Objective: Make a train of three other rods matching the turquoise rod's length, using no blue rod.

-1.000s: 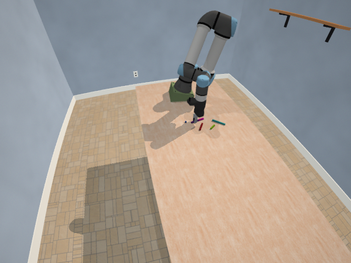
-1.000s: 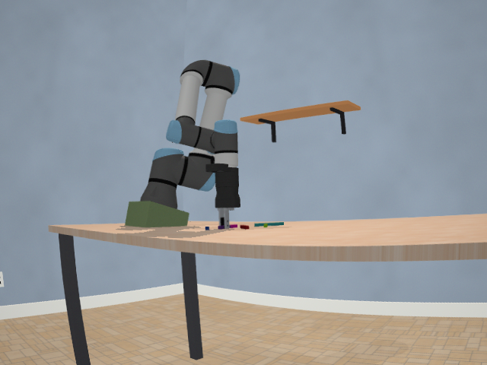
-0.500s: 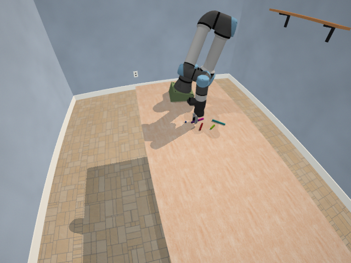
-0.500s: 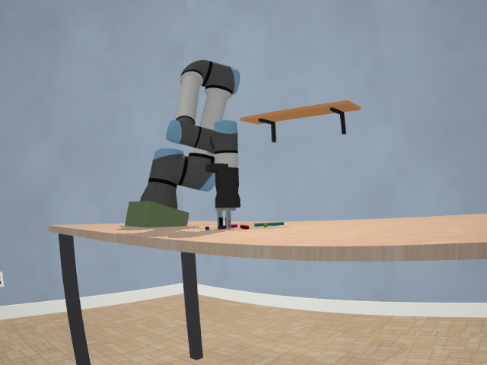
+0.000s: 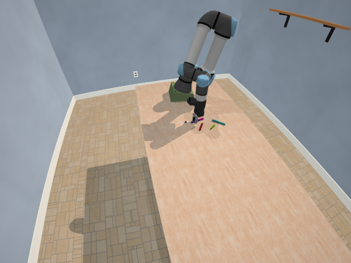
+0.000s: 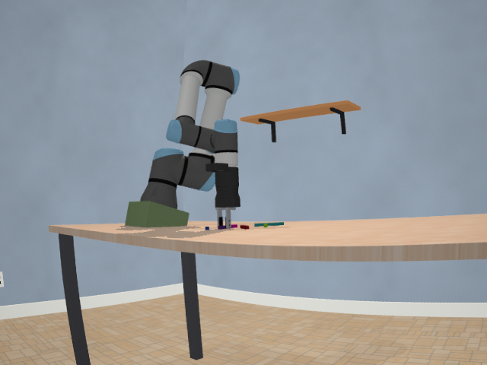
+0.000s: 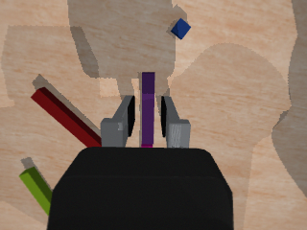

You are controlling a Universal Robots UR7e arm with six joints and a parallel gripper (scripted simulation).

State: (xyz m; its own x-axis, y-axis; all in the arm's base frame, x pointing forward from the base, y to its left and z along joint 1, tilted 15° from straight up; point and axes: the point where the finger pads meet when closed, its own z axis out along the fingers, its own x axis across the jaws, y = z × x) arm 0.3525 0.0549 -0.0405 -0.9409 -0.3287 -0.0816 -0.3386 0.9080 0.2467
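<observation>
Right now my hand is 2 cm above the purple rod. From my hand the other things lie so: lime rod 7 cm ahead, 12 cm to the left, 2 cm below; blue rod 7 cm to the right, 2 cm below; red rod 6 cm ahead, 3 cm to the left, 2 cm below.
</observation>
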